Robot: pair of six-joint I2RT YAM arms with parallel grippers.
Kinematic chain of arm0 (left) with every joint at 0, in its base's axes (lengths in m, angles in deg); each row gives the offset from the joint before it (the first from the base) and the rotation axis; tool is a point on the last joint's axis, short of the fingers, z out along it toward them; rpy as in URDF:
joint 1: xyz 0 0 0.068 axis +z
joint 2: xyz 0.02 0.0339 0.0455 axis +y
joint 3: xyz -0.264 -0.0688 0 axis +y
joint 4: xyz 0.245 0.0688 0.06 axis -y
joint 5: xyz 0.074 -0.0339 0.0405 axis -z
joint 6: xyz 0.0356 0 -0.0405 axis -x
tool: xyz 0 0 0 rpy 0 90 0
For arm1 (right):
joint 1: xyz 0 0 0.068 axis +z
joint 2: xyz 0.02 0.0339 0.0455 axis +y
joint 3: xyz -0.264 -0.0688 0 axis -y
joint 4: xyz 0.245 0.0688 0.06 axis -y
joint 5: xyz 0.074 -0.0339 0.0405 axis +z
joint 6: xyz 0.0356 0 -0.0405 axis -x
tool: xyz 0 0 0 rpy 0 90 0
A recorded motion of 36 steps. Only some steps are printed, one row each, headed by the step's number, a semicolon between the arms.
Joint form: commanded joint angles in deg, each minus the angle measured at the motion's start. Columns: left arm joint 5, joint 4, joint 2, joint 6, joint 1, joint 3; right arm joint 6, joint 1, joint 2, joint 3, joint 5, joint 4.
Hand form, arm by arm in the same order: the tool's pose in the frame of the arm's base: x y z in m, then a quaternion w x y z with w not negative. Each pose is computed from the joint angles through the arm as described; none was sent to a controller.
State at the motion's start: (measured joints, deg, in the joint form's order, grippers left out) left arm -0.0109 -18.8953 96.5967 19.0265 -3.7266 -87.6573; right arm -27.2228 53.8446 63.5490 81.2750 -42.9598 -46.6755
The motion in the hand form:
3: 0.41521 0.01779 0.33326 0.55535 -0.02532 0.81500 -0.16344; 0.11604 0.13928 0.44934 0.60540 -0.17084 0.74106 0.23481
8: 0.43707 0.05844 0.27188 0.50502 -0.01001 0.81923 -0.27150; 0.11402 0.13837 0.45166 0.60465 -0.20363 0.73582 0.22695
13: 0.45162 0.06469 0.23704 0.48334 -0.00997 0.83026 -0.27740; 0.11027 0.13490 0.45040 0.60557 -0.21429 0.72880 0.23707
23: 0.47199 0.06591 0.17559 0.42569 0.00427 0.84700 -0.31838; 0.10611 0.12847 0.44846 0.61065 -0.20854 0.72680 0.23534
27: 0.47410 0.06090 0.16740 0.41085 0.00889 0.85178 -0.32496; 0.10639 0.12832 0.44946 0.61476 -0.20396 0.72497 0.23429
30: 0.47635 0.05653 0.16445 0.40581 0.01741 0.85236 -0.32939; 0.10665 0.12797 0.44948 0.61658 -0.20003 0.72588 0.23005
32: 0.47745 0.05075 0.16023 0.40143 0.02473 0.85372 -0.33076; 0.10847 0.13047 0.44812 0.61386 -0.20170 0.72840 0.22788
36: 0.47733 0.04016 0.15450 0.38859 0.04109 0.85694 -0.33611; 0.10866 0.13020 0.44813 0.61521 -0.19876 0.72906 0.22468
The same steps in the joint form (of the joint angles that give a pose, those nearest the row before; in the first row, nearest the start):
3: 17.49 13.24 2.54 -7.16 7.65 3.09; 15.78 0.12 -9.50 -7.27 23.43 17.15
8: 35.21 19.33 10.97 -4.96 14.01 5.31; 19.05 0.12 -9.49 -6.39 25.29 15.83
13: 36.49 20.92 16.42 -6.11 14.54 4.78; 19.66 0.12 -10.81 -7.45 26.96 16.35
23: 41.93 20.48 26.27 -8.22 14.54 2.14; 19.66 0.12 -12.57 -8.68 26.26 16.44
27: 42.46 19.16 27.50 -8.83 13.93 1.53; 19.66 0.12 -12.57 -8.68 25.73 16.97
30: 42.99 18.63 28.21 -9.45 13.39 0.91; 19.66 0.12 -12.57 -8.68 25.03 16.97
32: 42.99 18.63 28.73 -9.97 12.69 0.91; 19.66 0.12 -12.04 -8.68 25.03 16.97
36: 43.52 17.40 29.26 -11.46 11.47 0.91; 19.66 0.12 -12.05 -8.68 24.50 16.97

